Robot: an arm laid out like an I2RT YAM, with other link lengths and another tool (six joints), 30 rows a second.
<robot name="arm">
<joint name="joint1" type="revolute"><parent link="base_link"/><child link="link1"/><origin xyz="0 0 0.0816" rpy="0 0 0"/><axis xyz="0 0 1"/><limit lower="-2.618" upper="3.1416"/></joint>
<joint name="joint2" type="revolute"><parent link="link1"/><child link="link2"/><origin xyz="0.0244 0.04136 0.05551" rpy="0 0 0"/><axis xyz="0 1 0"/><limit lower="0" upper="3.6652"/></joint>
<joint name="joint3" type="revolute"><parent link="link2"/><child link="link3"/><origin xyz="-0.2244 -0.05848 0" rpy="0 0 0"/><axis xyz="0 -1 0"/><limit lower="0" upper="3.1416"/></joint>
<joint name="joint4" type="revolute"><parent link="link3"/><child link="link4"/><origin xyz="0.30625 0.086 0.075" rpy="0 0 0"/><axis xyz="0 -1 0"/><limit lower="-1.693" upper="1.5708"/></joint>
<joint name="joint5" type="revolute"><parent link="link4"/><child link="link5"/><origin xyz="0.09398 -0.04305 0.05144" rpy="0 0 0"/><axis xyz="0 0 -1"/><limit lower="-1.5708" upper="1.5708"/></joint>
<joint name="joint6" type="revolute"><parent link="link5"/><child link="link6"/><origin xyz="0.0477 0 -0.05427" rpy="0 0 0"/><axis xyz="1 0 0"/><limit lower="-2.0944" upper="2.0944"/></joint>
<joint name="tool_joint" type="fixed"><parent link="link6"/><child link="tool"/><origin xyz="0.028 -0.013 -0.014" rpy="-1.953 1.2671 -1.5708"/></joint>
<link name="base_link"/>
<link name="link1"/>
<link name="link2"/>
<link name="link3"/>
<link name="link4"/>
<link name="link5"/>
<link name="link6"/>
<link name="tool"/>
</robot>
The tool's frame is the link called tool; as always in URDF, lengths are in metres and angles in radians.
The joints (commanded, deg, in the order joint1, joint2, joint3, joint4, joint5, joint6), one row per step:
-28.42, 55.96, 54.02, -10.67, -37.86, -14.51
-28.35, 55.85, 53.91, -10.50, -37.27, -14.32
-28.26, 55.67, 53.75, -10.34, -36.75, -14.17
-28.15, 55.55, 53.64, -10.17, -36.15, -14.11
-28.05, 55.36, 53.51, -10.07, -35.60, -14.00
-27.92, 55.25, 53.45, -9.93, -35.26, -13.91
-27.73, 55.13, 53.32, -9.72, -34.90, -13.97
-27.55, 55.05, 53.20, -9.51, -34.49, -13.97
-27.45, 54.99, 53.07, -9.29, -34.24, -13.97
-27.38, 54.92, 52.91, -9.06, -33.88, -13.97
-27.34, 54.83, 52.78, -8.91, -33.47, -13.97
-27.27, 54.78, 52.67, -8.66, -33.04, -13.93
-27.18, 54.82, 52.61, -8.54, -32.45, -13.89
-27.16, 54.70, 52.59, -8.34, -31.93, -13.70
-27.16, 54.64, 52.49, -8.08, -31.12, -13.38
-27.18, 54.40, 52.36, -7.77, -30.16, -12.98
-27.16, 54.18, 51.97, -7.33, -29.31, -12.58
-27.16, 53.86, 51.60, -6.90, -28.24, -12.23
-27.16, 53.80, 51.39, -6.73, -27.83, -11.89
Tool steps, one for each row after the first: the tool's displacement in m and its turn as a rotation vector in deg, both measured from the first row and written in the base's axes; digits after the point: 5 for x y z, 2 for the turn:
-0.00010, -0.00023, 0.00010, -0.01, -0.06, -0.54
-0.00037, -0.00013, 0.00021, -0.05, -0.14, -0.98
-0.00042, -0.00014, 0.00041, -0.18, -0.23, -1.47
-0.00076, 0.00002, 0.00066, -0.25, -0.30, -1.93
-0.00076, 0.00049, 0.00115, -0.31, -0.42, -2.14
-0.00059, 0.00125, 0.00136, -0.53, -0.58, -2.30
-0.00033, 0.00183, 0.00139, -0.68, -0.69, -2.52
-0.00015, 0.00210, 0.00128, -0.79, -0.81, -2.66
-0.00006, 0.00205, 0.00099, -0.92, -0.90, -2.95
-0.00018, 0.00181, 0.00084, -1.04, -0.96, -3.31
-0.00005, 0.00165, 0.00089, -1.16, -1.09, -3.67
0.00027, 0.00130, 0.00043, -1.23, -1.05, -4.16
-0.00003, 0.00088, 0.00145, -1.26, -1.25, -4.68
-0.00018, -0.00014, 0.00157, -1.18, -1.34, -5.53
-0.00095, -0.00120, 0.00263, -1.13, -1.60, -6.56
-0.00139, -0.00198, 0.00182, -0.99, -1.74, -7.44
-0.00228, -0.00301, 0.00174, -0.97, -1.97, -8.55
-0.00241, -0.00347, 0.00074, -0.71, -1.93, -9.00

